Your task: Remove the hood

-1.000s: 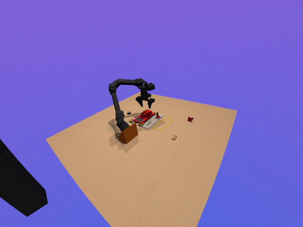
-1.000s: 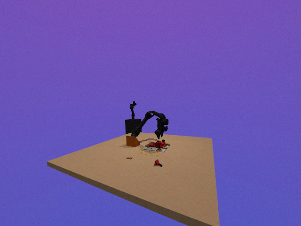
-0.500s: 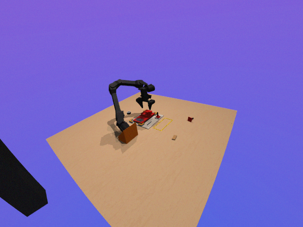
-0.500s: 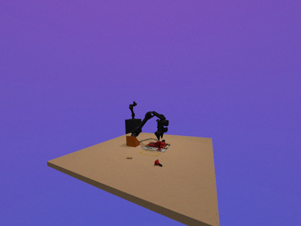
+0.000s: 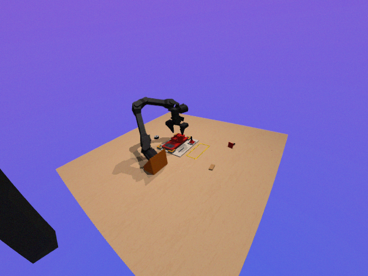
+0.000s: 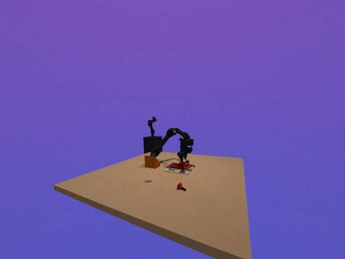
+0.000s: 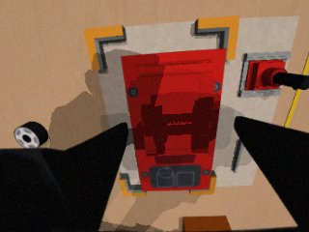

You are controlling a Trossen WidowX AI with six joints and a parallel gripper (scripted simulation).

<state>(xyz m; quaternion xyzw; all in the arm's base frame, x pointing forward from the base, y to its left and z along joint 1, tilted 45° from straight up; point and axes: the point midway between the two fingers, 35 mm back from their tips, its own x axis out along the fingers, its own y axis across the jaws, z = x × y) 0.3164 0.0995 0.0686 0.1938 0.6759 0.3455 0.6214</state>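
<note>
My gripper tip is 3 cm above the red hood. The rest, counted from my gripper tip: black wheel: 7 cm behind, 21 cm to the left, 6 cm below; then tan block: 9 cm behind, 40 cm to the right, 7 cm below.
</note>
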